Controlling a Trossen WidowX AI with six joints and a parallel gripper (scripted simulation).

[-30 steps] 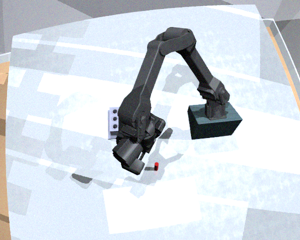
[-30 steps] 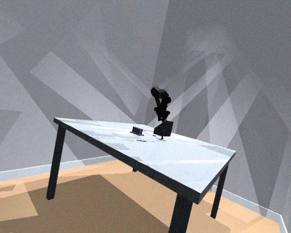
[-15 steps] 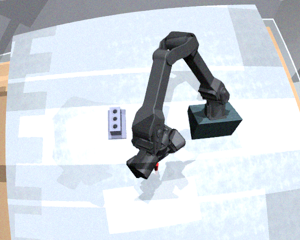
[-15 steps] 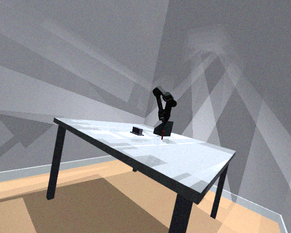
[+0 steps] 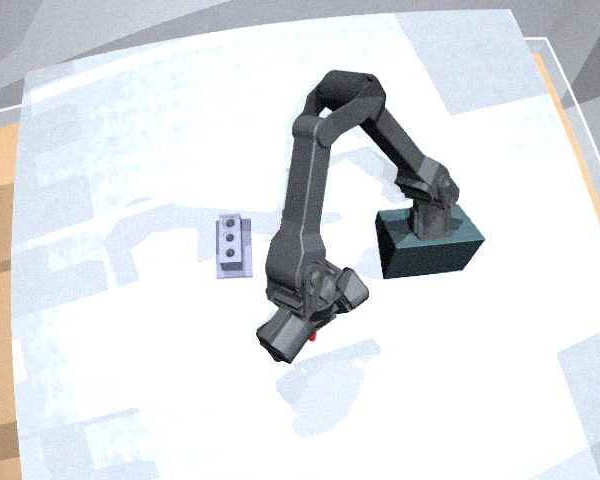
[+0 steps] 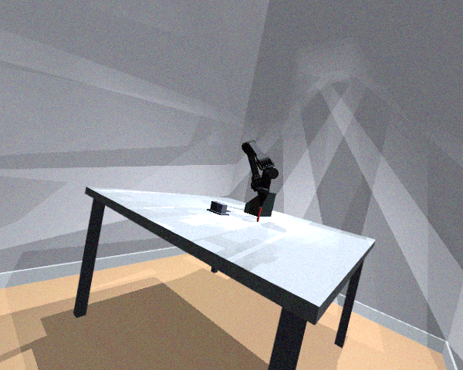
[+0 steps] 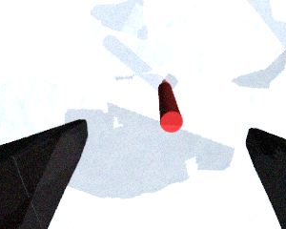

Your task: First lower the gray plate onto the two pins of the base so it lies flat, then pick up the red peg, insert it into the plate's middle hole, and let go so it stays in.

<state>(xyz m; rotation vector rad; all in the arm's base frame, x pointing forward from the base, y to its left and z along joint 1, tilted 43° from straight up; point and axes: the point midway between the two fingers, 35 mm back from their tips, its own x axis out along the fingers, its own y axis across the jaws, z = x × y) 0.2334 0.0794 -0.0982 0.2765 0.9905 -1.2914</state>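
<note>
Now: gripper tip 50 mm above the red peg. Also, from my gripper tip: gray plate 120 mm ahead, 200 mm to the right, 50 mm below; then base 120 mm ahead, 200 mm to the right, 90 mm below.
</note>
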